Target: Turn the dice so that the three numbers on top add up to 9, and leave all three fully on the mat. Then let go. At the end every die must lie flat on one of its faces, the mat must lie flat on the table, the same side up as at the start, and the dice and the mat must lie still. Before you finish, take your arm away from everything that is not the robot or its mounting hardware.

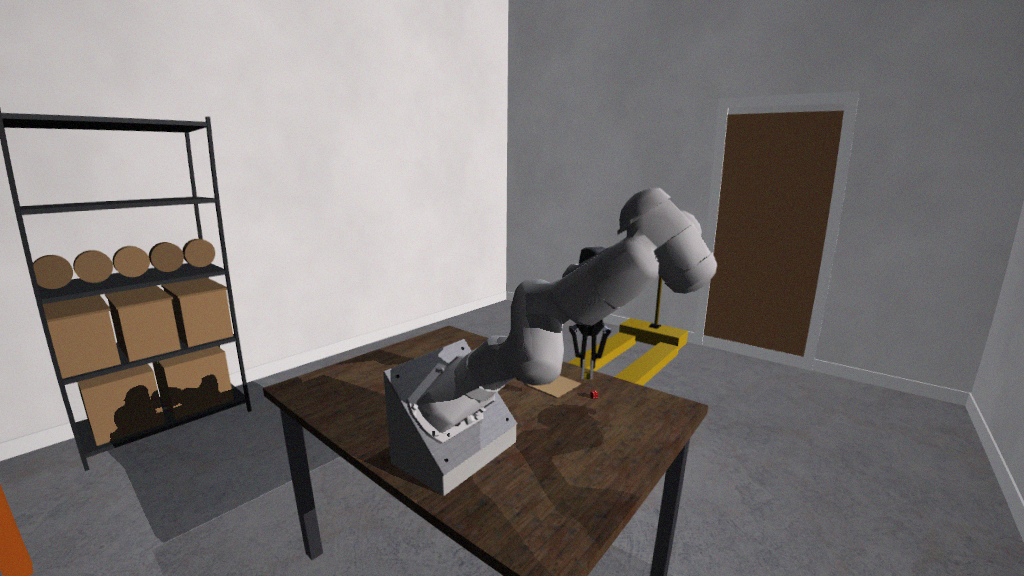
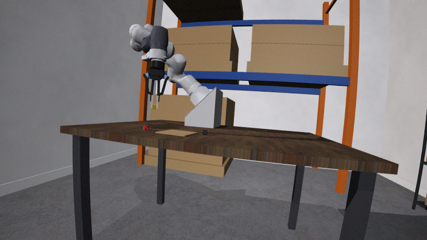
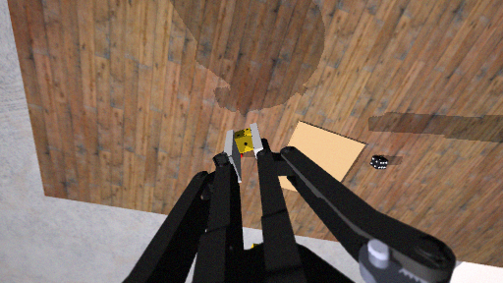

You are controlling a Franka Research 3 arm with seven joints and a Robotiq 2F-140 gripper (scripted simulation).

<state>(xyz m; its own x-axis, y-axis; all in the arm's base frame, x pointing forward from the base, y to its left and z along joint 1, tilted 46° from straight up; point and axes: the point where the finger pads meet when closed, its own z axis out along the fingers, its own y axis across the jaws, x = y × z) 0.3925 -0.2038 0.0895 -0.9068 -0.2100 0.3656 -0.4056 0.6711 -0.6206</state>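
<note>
Now: the tan mat 15 cm to the left of my hand, 13 cm below it and 8 cm ahead of it. Round my hand: yellow die: 3 cm below; red die: 13 cm below, 7 cm ahead, 1 cm to the right; black die: 27 cm to the left, 13 cm below, 6 cm ahead.
</note>
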